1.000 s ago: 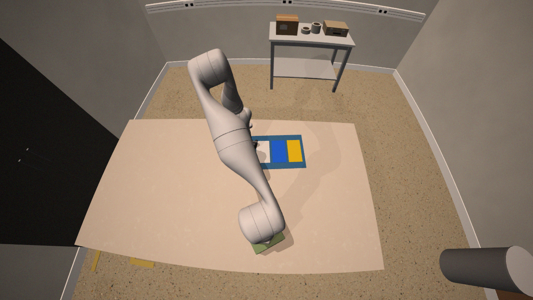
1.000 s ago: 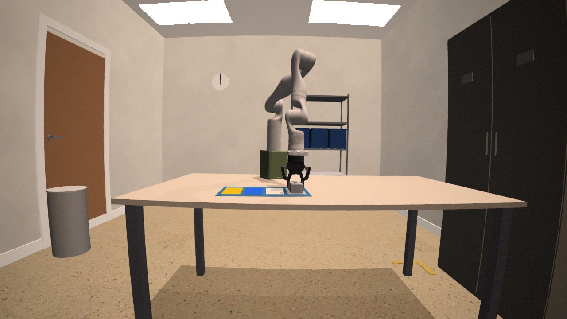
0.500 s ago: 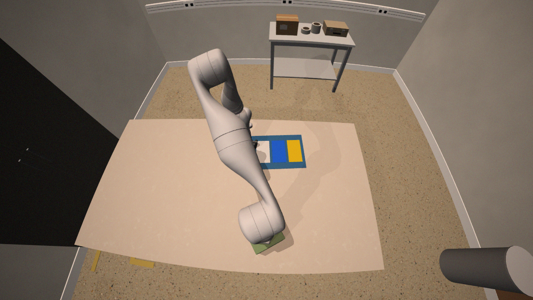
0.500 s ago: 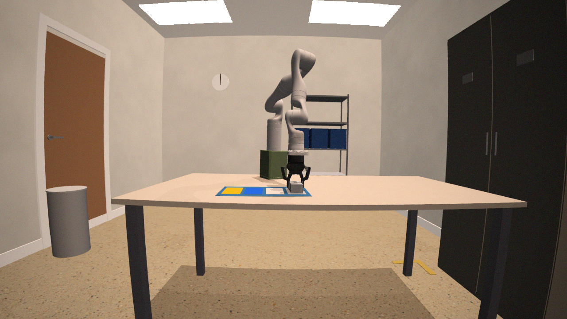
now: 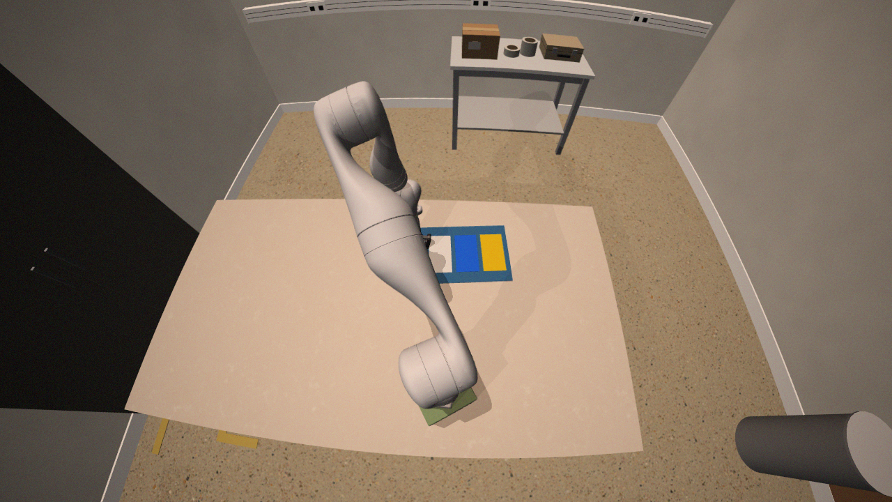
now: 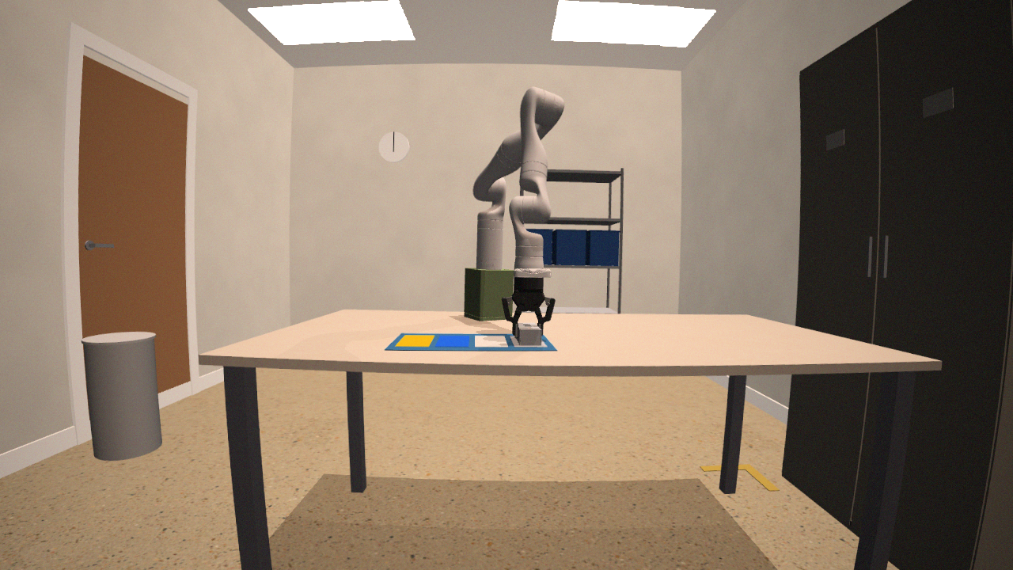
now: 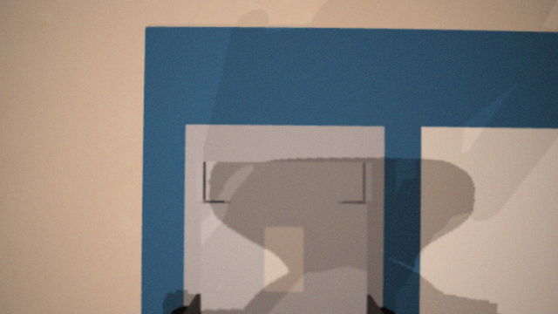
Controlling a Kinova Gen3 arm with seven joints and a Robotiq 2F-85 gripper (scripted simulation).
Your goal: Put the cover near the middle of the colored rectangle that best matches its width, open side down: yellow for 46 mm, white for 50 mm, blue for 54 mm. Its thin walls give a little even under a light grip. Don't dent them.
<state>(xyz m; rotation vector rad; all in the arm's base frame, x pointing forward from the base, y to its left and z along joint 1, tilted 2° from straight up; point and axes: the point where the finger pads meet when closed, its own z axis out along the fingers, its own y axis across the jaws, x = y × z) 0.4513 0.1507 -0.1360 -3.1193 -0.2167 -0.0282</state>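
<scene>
Right now the mat is 140 mm to the right of my hand, 60 mm ahead of it and 30 mm below it. Round my hand: cover 10 mm below.
</scene>
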